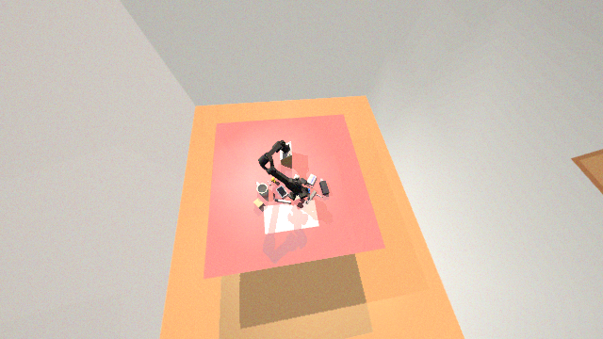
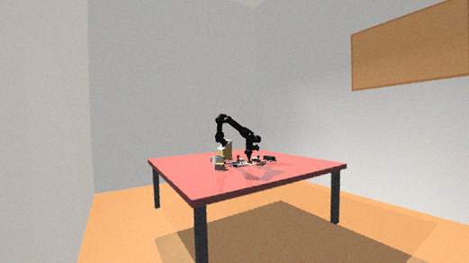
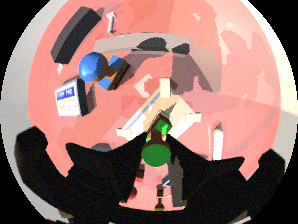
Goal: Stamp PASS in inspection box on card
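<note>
Now: the green-topped stamp right at my gripper tip. The rest, counted from my gripper tip: blue-knobbed stamp 9 cm to the left, 1 cm ahead; then red-topped stamp 10 cm behind, 5 cm to the right; then card 3 cm below.
</note>
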